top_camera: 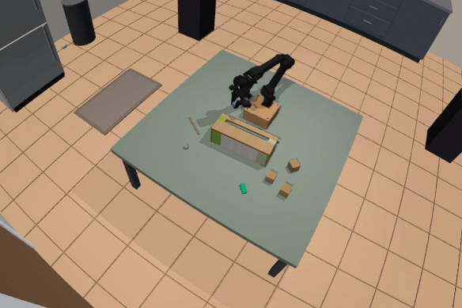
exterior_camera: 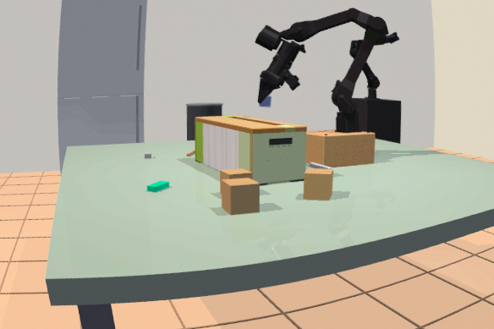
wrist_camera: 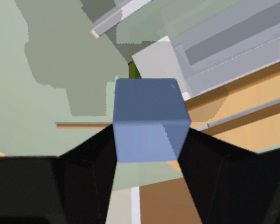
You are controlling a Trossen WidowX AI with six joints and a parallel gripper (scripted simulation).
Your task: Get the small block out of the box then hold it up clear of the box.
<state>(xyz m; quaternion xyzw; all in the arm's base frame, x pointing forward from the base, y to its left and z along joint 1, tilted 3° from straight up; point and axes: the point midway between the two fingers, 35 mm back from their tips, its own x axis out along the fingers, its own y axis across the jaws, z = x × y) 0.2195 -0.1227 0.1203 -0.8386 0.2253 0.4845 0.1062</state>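
My gripper tip is now 1 cm to the right of the blue block and 1 cm past it. The rest, counted from my gripper tip: grey cube: 33 cm ahead, 16 cm below, 12 cm to the right; wooden stick: 19 cm to the right, 17 cm below, 15 cm ahead; box: 15 cm to the left, 11 cm below, 7 cm ahead.
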